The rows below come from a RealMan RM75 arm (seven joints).
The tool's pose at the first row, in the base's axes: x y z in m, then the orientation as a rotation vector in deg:
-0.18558, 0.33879, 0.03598, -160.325, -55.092, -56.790
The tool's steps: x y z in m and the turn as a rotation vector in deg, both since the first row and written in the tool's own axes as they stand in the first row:
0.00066, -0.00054, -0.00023, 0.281, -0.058, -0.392
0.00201, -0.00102, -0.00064, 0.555, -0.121, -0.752
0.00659, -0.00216, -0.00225, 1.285, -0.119, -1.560
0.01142, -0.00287, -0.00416, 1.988, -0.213, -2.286
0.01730, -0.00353, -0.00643, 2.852, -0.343, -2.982
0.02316, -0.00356, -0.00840, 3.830, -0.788, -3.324
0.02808, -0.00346, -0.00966, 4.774, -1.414, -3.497
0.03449, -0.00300, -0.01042, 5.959, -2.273, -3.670
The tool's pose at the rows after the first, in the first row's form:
-0.18561, 0.33954, 0.03645, -160.063, -55.747, -56.546
-0.18529, 0.34058, 0.03747, -159.814, -56.351, -56.296
-0.18405, 0.34365, 0.04119, -159.046, -57.708, -55.832
-0.18258, 0.34645, 0.04537, -158.381, -58.939, -55.254
-0.18065, 0.34971, 0.05045, -157.609, -60.150, -54.502
-0.17821, 0.35251, 0.05540, -157.055, -60.884, -53.222
-0.17587, 0.35485, 0.05926, -156.694, -61.374, -51.722
-0.17214, 0.35781, 0.06364, -156.286, -61.921, -49.747

